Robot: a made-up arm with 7 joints. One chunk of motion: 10 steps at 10 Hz.
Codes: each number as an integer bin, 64 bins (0 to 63) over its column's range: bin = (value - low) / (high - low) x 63, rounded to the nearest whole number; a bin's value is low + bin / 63 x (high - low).
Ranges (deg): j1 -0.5..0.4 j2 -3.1..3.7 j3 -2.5..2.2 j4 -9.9..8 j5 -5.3..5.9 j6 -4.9..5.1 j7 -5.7..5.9
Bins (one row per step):
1: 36 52 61 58 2 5 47
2: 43 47 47 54 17 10 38
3: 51 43 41 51 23 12 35
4: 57 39 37 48 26 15 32
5: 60 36 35 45 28 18 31
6: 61 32 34 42 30 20 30
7: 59 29 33 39 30 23 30
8: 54 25 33 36 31 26 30
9: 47 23 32 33 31 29 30
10: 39 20 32 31 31 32 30
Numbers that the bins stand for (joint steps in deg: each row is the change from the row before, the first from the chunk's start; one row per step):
1: 0.014 2.513 2.051 6.579 -4.944 -4.106 2.954
2: 0.114 1.973 1.006 5.443 -2.278 -3.313 1.297
3: 0.229 1.541 0.559 4.590 -1.211 -2.995 0.744
4: 0.314 1.110 0.260 3.738 -0.678 -2.519 0.192
5: 0.357 0.786 0.111 2.886 -0.322 -2.043 0.008
6: 0.371 0.354 0.037 2.033 0.033 -1.725 -0.176
7: 0.343 0.030 -0.038 1.181 0.033 -1.249 -0.176
8: 0.271 -0.402 -0.038 0.329 0.211 -0.773 -0.176
9: 0.171 -0.617 -0.113 -0.524 0.211 -0.297 -0.176
10: 0.057 -0.941 -0.113 -1.092 0.211 0.179 -0.176

